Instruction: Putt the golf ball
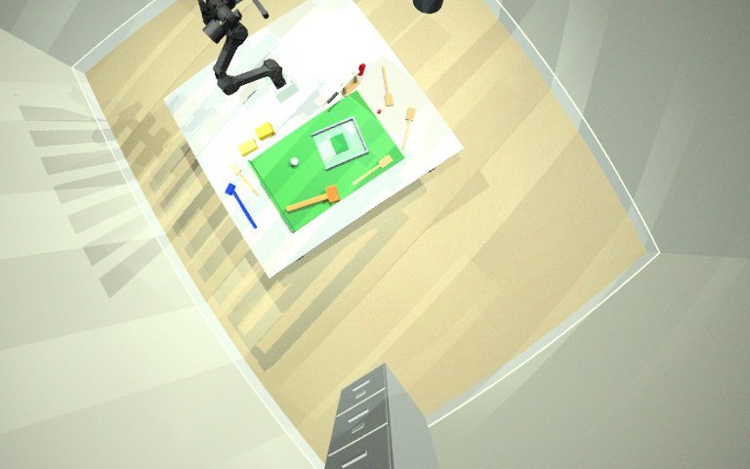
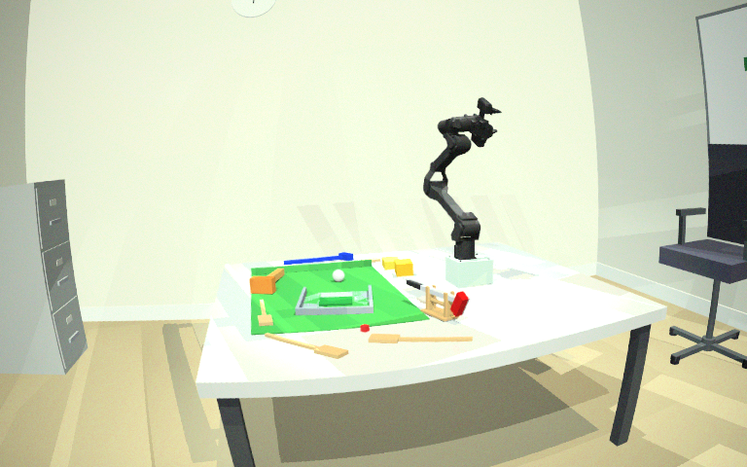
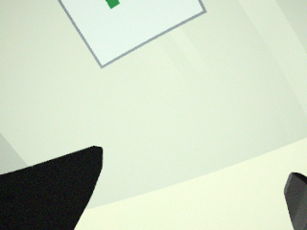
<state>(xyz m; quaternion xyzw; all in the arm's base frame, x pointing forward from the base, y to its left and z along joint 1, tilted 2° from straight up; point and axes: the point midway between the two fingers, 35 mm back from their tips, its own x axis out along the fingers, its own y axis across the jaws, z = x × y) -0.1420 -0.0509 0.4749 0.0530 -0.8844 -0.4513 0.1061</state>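
My gripper tip is 380 mm short of the red putter, 380 mm to the right of it and 500 mm above it. Round my gripper tip: small red piece 600 mm ahead, 460 mm to the left, 550 mm below; white golf ball 590 mm ahead, 90 mm to the right, 530 mm below; small wooden rack 380 mm ahead, 400 mm to the left, 520 mm below.
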